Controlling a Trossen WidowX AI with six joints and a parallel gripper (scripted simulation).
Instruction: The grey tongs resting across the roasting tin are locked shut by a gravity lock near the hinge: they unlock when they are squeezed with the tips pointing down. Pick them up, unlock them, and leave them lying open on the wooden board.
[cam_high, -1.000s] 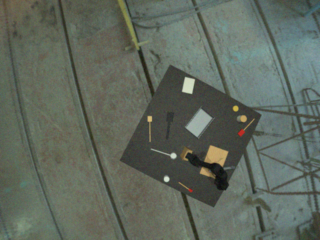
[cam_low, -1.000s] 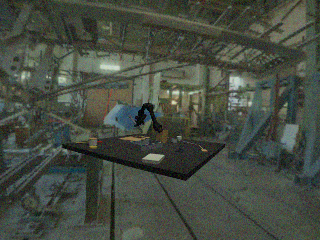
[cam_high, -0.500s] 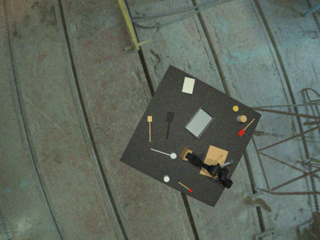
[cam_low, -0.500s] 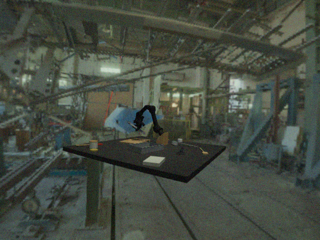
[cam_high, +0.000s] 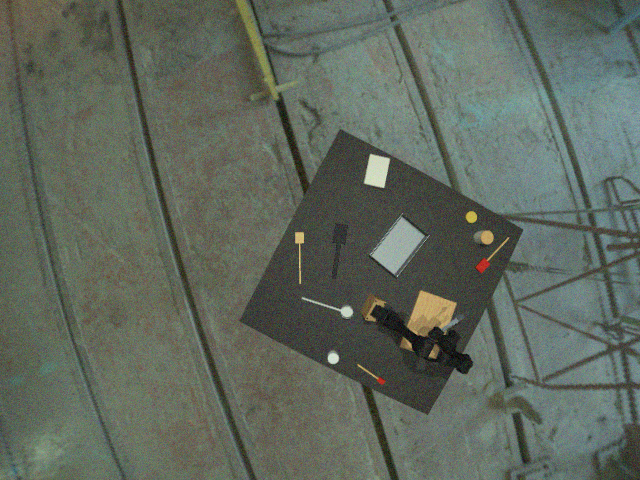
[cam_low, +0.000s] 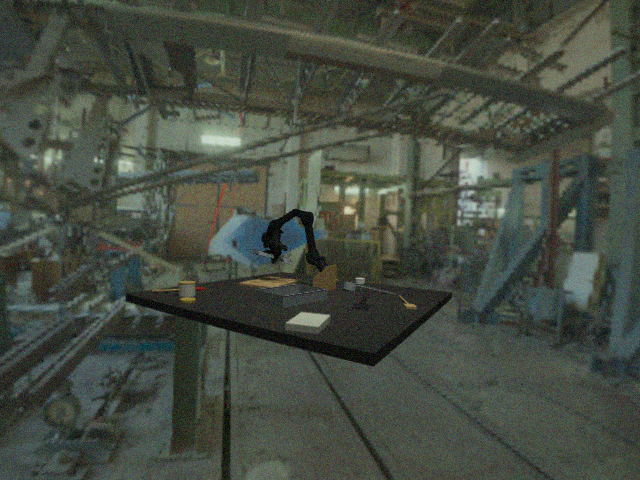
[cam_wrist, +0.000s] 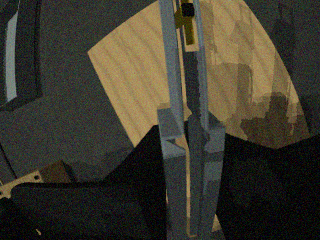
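Right now my gripper tip is 120 mm above the wooden board, 30 mm to the left of it and 10 mm past it. Round my gripper tip: red spatula: 530 mm ahead, 140 mm to the right, 120 mm below; roasting tin: 390 mm to the left, 280 mm ahead, 100 mm below; white cylinder: 480 mm behind, 350 mm to the left, 110 mm below.
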